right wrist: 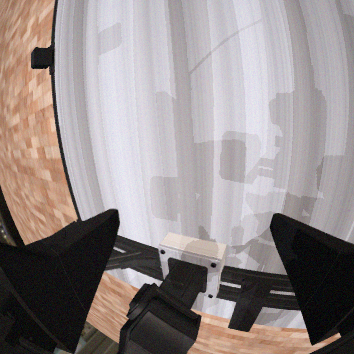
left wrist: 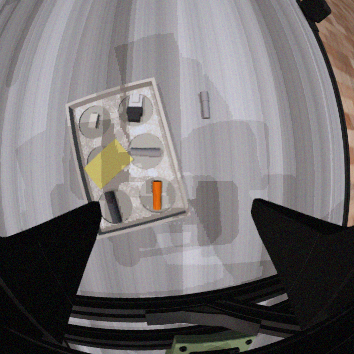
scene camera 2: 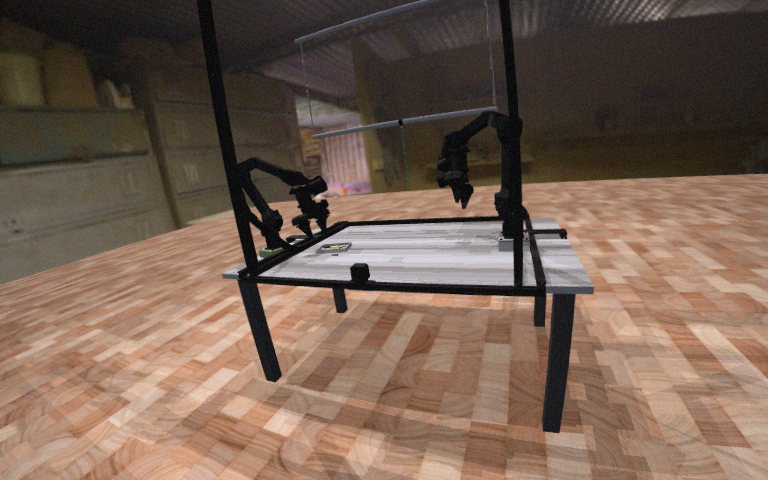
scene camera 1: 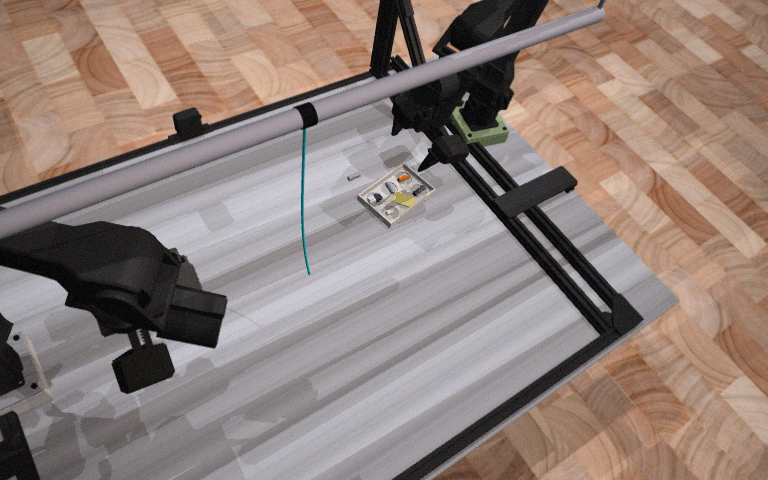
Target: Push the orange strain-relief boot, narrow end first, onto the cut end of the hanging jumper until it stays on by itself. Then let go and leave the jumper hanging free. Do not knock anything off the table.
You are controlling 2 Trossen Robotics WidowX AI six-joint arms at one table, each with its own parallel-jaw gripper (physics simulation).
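Places are measured from the left arm's base along level axes (x down, y left, z ahead), in centimetres.
Where they show: left gripper, fingertip midpoint: (left wrist: 177, 208) (scene camera 2: 319, 236) (scene camera 1: 406, 152); right gripper, fingertip midpoint: (right wrist: 198, 220) (scene camera 2: 460, 206); left arm's base at its link origin: (scene camera 2: 274, 247) (scene camera 1: 478, 118); right arm's base at its link origin: (right wrist: 187, 274) (scene camera 2: 513, 236).
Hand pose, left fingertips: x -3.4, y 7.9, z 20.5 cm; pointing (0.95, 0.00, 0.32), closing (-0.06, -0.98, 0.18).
Things, the pixels of their top centre, and the offset from my left fingertips. "pt": a spot on its surface instead.
- orange boot at its top centre: (left wrist: 156, 195) (scene camera 1: 404, 176) dx +5.6, dy +1.1, dz -0.1 cm
- pale tray at its top centre: (left wrist: 121, 155) (scene camera 1: 397, 191) (scene camera 2: 333, 246) dx +5.2, dy +4.5, dz +2.7 cm
- teal jumper at a spot on its surface: (scene camera 1: 303, 198) (scene camera 2: 404, 153) pt dx -28.1, dy +25.7, dz +28.4 cm
- yellow card at its top centre: (left wrist: 106, 163) (scene camera 1: 403, 199) dx +6.1, dy +5.9, dz +1.8 cm
- loose grey sleeve at its top centre: (left wrist: 206, 102) (scene camera 1: 354, 174) dx +5.9, dy -2.0, dz +8.9 cm
The orange boot (scene camera 1: 403, 177) (left wrist: 157, 195) lies on its side in a round pocket of the pale tray (scene camera 1: 373, 212) (left wrist: 168, 135); which end is narrow is too small to tell. My left gripper (scene camera 1: 408, 151) (scene camera 2: 317, 230) (left wrist: 177, 208) is open and empty above the tray's boot end, fingers pointing down. The teal jumper (scene camera 1: 303, 198) (scene camera 2: 404, 155) hangs from a black clamp, with its cut end free and slightly curved. My right gripper (scene camera 2: 461, 204) (right wrist: 198, 220) is open and empty, high above the table, to the right of the jumper in scene camera 2.
A yellow card (scene camera 1: 403, 199) (left wrist: 108, 164) covers part of the tray, which also holds grey, black and white small parts. A loose grey sleeve (scene camera 1: 353, 177) (left wrist: 204, 105) lies beside the tray. The grey horizontal bar (scene camera 1: 226, 143) (scene camera 2: 362, 127) crosses above the table. Black rails edge the table.
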